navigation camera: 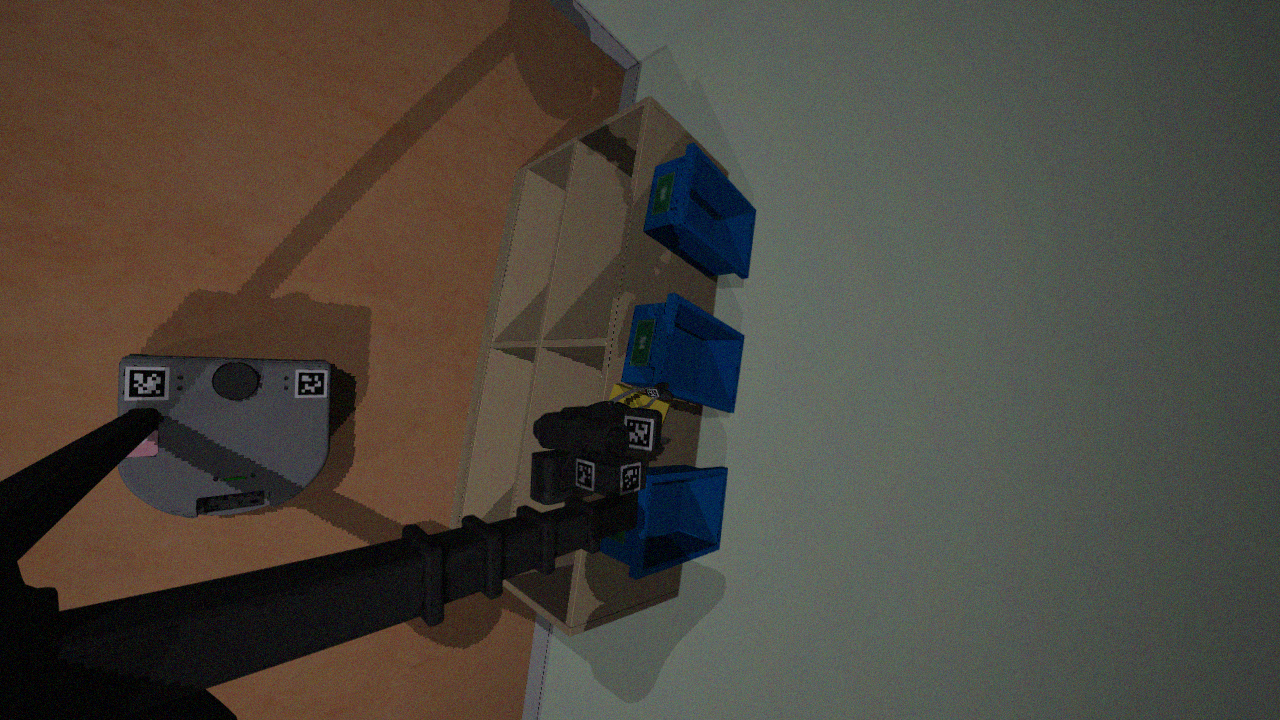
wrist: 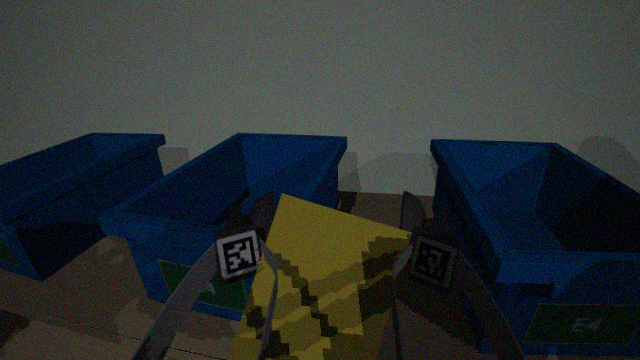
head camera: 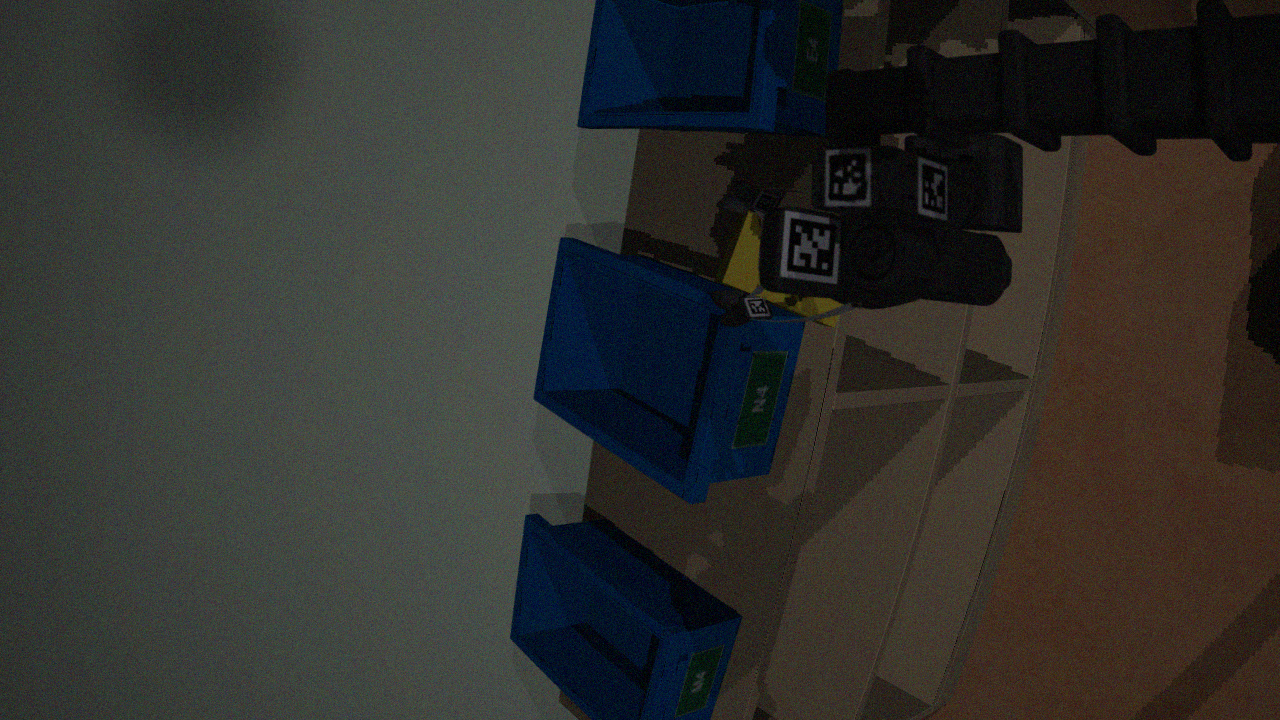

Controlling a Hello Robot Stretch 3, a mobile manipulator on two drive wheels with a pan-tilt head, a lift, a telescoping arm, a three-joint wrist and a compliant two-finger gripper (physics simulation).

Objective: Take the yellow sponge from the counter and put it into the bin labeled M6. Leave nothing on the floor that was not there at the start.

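Places are measured from the robot's base along level axes (x ahead, y left, z up), in millimetres.
Pixels of known places: gripper, fingertip midpoint: [navigation camera: 666, 416] [head camera: 724, 252]; robot's base at its link origin: [navigation camera: 236, 379].
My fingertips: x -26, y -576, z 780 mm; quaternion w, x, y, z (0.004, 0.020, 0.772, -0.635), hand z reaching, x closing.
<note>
Ahead of a thing's pixels: the offset from my fingertips to its middle. Level surfaces: height alone.
The yellow sponge @[dz -28, dx +11, dy +46 mm] [head camera: 740, 259] [navigation camera: 657, 406] [wrist: 320, 225] is tilted between the two fingers of my gripper [head camera: 746, 253] [navigation camera: 660, 416] [wrist: 336, 215], which is shut on it. It is held over the counter, between the middle and right bins of the wrist view, close to the middle bin's side. The wrist partly hides it in the head view. A blue bin @[dz -109, dx +453, dy -256 mm] [head camera: 617, 617] [navigation camera: 720, 228] [wrist: 130, 185] stands at the far left of the wrist view. Its green label is too blurred to read surely; it may read M6.
The blue bin N4 @[dz -109, dx +109, dy -202 mm] [head camera: 662, 349] [navigation camera: 702, 358] [wrist: 145, 240] is in the middle. The blue bin E4 @[dz -109, dx -235, dy -149 mm] [head camera: 689, 62] [navigation camera: 693, 514] [wrist: 550, 270] stands on the sponge's other side. The wooden shelf counter @[dz -169 mm] [head camera: 742, 573] [navigation camera: 662, 134] bears them against a wall. My grey base [navigation camera: 223, 447] is on the floor.
</note>
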